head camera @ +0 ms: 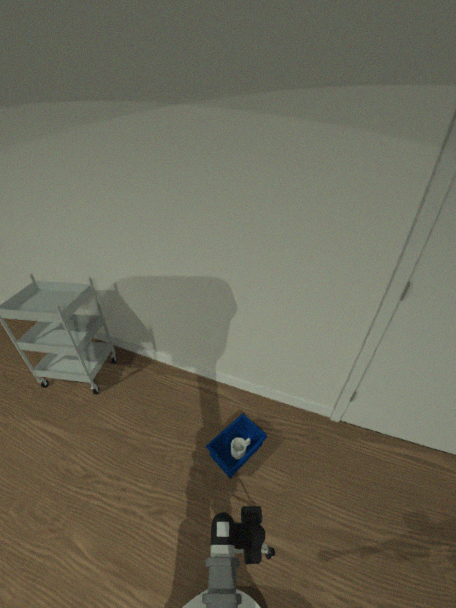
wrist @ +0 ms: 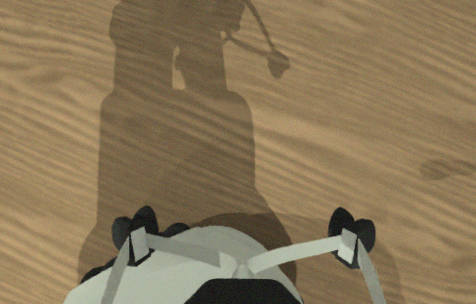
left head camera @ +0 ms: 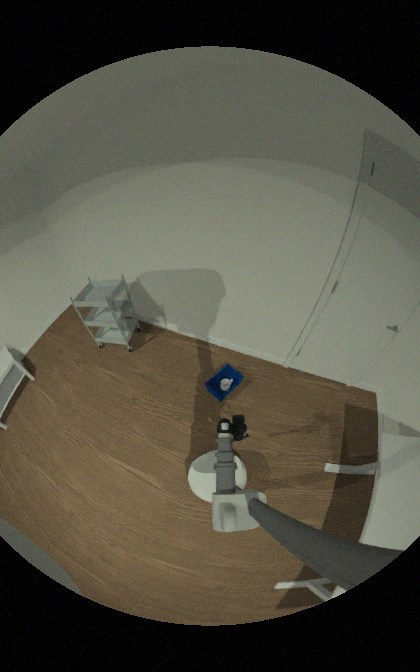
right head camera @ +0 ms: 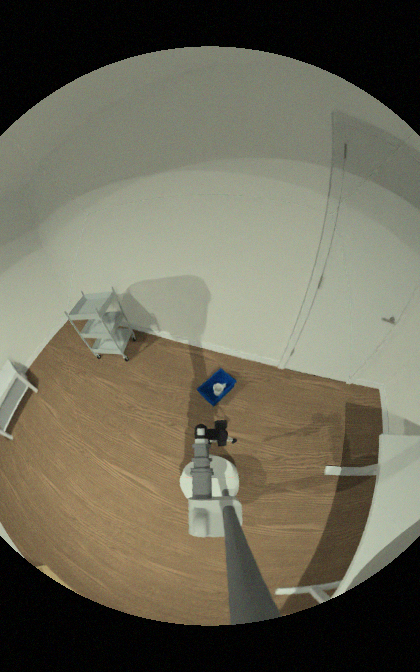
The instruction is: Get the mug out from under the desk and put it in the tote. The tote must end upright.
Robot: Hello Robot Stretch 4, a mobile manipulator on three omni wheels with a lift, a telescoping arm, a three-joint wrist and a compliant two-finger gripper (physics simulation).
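Places are measured from the robot's base along level axes (x right, y ahead, z up), in centimetres.
Where they show: gripper, fingertip midpoint: [wrist: 242, 226].
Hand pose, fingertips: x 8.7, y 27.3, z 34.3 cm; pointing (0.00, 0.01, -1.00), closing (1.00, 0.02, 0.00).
After its pixels a point has its place.
The white mug [head camera: 238, 448] {x 9.0, y 81.8, z -1.6 cm} [left head camera: 225, 384] [right head camera: 218, 389] stands inside the blue tote [head camera: 243, 424] {x 12.4, y 95.7, z 1.3 cm} [left head camera: 228, 371] [right head camera: 220, 376], its opening up and its handle toward the right. The tote sits upright on the wooden floor, near the wall. My gripper [head camera: 269, 552] [left head camera: 245, 435] [right head camera: 233, 440] [wrist: 242, 226] {x 8.7, y 27.3, z 34.3 cm} is on the near side of the tote, apart from it. In the wrist view its two fingertips stand wide apart with floor and my pale base behind them, and no object between them. Mug and tote do not show in the wrist view.
A three-tier grey cart [head camera: 30, 314] {x -112.6, y 119.7, z 67.9 cm} [left head camera: 89, 302] [right head camera: 82, 317] stands left of the tote by the wall. A white desk leg [left head camera: 350, 468] [right head camera: 350, 470] reaches out at the right. White furniture [left head camera: 7, 360] [right head camera: 7, 372] stands at the far left.
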